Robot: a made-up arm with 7 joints.
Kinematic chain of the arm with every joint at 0, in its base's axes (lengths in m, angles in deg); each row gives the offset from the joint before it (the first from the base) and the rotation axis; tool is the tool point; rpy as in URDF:
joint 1: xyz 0 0 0.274 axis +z
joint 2: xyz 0 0 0 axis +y
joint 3: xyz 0 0 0.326 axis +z
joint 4: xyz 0.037 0 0 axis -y
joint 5: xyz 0.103 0 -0.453 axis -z
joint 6: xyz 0 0 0 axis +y
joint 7: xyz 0.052 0 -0.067 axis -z
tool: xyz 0 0 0 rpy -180 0 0
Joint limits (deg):
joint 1: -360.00..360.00
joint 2: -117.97..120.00
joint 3: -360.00..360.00
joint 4: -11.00..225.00
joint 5: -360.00..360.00
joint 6: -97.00..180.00
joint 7: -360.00..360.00
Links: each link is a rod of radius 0.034 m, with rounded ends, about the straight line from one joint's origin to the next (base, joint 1, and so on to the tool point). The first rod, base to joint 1, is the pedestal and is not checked.
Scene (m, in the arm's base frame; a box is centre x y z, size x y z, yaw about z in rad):
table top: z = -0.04
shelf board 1: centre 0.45 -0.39 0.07 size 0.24 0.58 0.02 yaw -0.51
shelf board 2: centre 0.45 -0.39 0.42 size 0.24 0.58 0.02 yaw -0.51
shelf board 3: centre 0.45 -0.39 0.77 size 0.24 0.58 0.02 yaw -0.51
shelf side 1: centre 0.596 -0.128 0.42 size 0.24 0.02 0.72 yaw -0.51
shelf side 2: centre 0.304 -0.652 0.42 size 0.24 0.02 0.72 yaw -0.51
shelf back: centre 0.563 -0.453 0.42 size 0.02 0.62 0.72 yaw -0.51
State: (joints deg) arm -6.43 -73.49 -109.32 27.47 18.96 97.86 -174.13
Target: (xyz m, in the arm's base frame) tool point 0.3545 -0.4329 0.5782
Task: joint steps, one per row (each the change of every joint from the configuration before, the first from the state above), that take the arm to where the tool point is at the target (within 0.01 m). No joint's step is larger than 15 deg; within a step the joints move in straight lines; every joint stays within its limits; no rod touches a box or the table.
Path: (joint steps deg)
1: 2.61 -2.45 13.01 13.33 -5.39 3.44 6.27
2: 2.61 -2.44 13.02 13.34 -5.39 3.43 6.26
3: 13.25 8.45 1.06 6.73 4.21 -7.56 -3.13
4: 13.25 8.44 1.06 6.73 4.22 -7.57 -3.13
5: 13.25 8.45 1.06 6.73 4.21 -7.56 -3.14
6: 13.25 8.44 1.06 6.73 4.21 -7.56 -3.13

